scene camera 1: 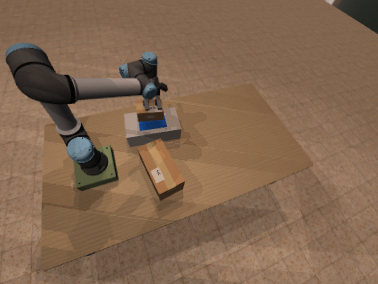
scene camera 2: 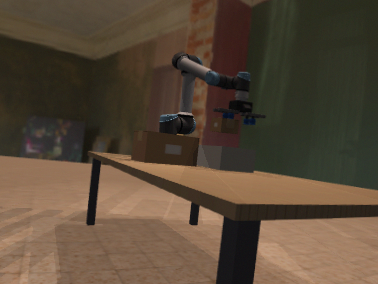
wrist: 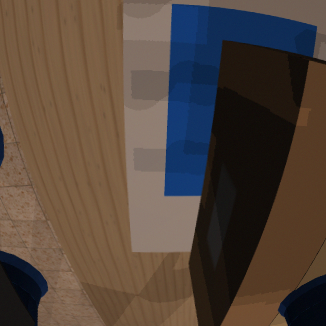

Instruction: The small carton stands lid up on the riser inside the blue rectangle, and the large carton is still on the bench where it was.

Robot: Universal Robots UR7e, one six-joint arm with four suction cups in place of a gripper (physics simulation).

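Frame: origin at the arm's base, x ahead, y left, z up, level; centimetres.
Where they show: hand, its tool point: (wrist: 167, 233); arm's base, origin of its link: (scene camera 1: 95, 163).
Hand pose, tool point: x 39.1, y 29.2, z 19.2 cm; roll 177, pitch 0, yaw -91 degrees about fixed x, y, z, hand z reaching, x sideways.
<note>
Each offset is from my tool point to the top centre of the thing. Level surfaces: height alone.
The small brown carton {dx -1.9, dy -7.8, dz +1.8 cm} (scene camera 1: 150, 116) (scene camera 2: 225, 125) (wrist: 250, 150) hangs level from the suction gripper (scene camera 1: 152, 103) (scene camera 2: 239, 114). Blue cups meet its top at one side; the other cups in scene camera 2 hold no visible carton. A gap shows between its underside and the grey riser {dx -1.2, dy -7.1, dz -14.8 cm} (scene camera 1: 155, 137) (scene camera 2: 235, 159) (wrist: 145, 210). The blue rectangle {dx -1.2, dy -7.1, dz -14.8 cm} (scene camera 1: 153, 125) (wrist: 190, 120) on the riser's top is partly hidden by the carton in the wrist view and scene camera 1. The large carton {dx -1.3, dy -40.6, dz -11.5 cm} (scene camera 1: 161, 167) (scene camera 2: 165, 150) lies on the bench {dz -26.8 cm} (scene camera 1: 240, 135) (scene camera 2: 280, 185) (wrist: 75, 125), tape and label upward.
The arm's green base plate (scene camera 1: 111, 172) is at the left of the bench in scene camera 1. The large carton is close to the riser's front side there. The arm reaches over the bench to the riser, with its elbow high above the base.
</note>
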